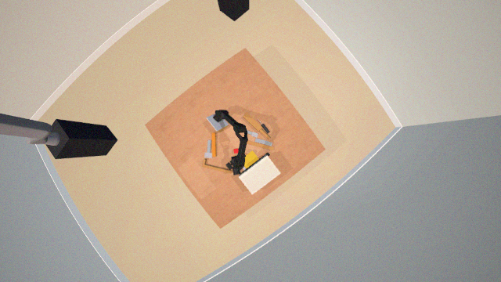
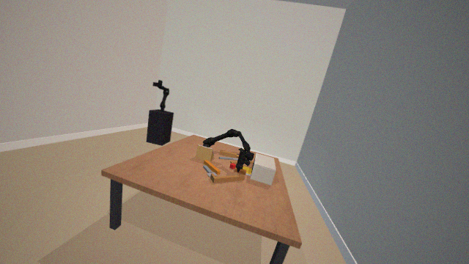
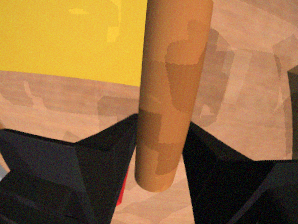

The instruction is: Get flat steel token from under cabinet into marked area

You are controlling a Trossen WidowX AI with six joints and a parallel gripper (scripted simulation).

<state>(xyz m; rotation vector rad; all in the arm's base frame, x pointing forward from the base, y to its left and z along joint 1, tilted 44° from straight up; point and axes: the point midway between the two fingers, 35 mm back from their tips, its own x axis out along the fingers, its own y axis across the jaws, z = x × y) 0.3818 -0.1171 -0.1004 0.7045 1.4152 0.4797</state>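
Right now the red cube is 60 mm to the left of my gripper tip, 60 mm behind it and 10 mm above it. Also, from my gripper tip: grey T-shaped tool: 250 mm behind, 120 mm to the right; wooden stick: 240 mm to the left, 50 mm ahead; orange bar: 250 mm behind, 50 mm to the right, 10 mm above.
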